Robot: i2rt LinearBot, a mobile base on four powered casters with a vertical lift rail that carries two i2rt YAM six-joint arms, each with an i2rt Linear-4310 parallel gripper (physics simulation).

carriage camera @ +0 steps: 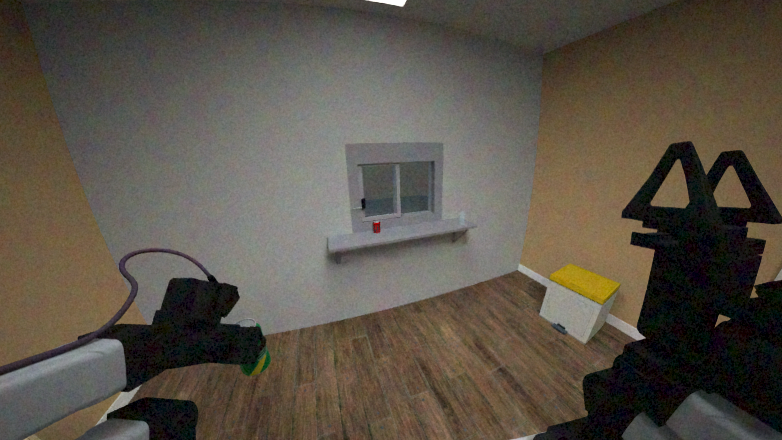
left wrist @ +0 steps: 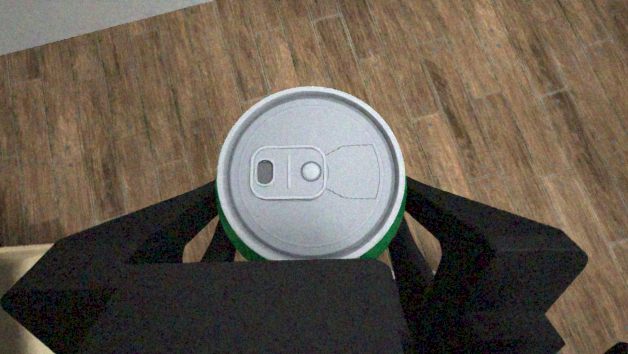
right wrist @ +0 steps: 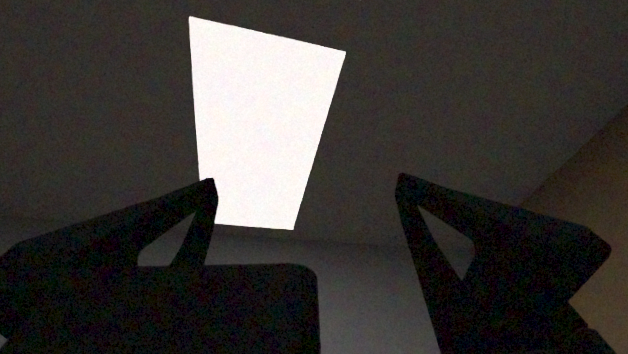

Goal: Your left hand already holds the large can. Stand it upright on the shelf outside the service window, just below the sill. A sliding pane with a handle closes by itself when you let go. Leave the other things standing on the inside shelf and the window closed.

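Places are measured from the left arm's base along level axes (x ahead, y left, z up), in millimetres.
Pixels of known places: left gripper, fingertip midpoint: (carriage camera: 251,341) (left wrist: 311,180); right gripper, fingertip midpoint: (carriage camera: 708,146) (right wrist: 307,186).
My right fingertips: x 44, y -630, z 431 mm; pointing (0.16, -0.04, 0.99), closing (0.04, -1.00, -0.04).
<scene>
Behind a point stands the place of what it marks.
The large green can (carriage camera: 255,362) @[x 196, y -13, z 14 mm] (left wrist: 311,172) @[x 224, y 6, z 92 mm] with a silver lid is between the fingers of my left gripper (left wrist: 311,180) @[x 231, y 8, z 38 mm], which is shut on it above the floor at the lower left of the carriage camera. My right gripper (carriage camera: 706,147) @[x 44, y -630, z 431 mm] (right wrist: 307,186) @[x 44, y -630, z 431 mm] is open and empty, its fingers pointing up. The service window (carriage camera: 397,188) @[x 1575, y -431, z 156 mm] is in the far wall, its sliding pane (carriage camera: 379,188) @[x 1536, y -286, z 169 mm] closed, with a dark handle (carriage camera: 363,204) @[x 1453, y -159, z 65 mm] at its left side. A red can (carriage camera: 376,226) @[x 1423, y -249, z -108 mm] and a pale, clear item (carriage camera: 462,218) @[x 1491, y -960, z -101 mm] stand on the inside shelf (carriage camera: 404,234) @[x 1366, y -459, z -164 mm]. The outside shelf cannot be made out.
A white box (carriage camera: 573,311) @[x 975, y -1785, z -768 mm] with a yellow lid (carriage camera: 584,282) @[x 1043, y -1887, z -550 mm] stands on the wooden floor (carriage camera: 415,350) @[x 1020, y -498, z -1000 mm] by the right wall (carriage camera: 596,164) @[x 1408, y -2160, z 353 mm]. The inside shelf sticks out from the grey wall (carriage camera: 246,164) @[x 1263, y 594, z 429 mm] below the window. A ceiling light (right wrist: 260,125) @[x 599, y -429, z 1437 mm] shows in the right wrist view.
</scene>
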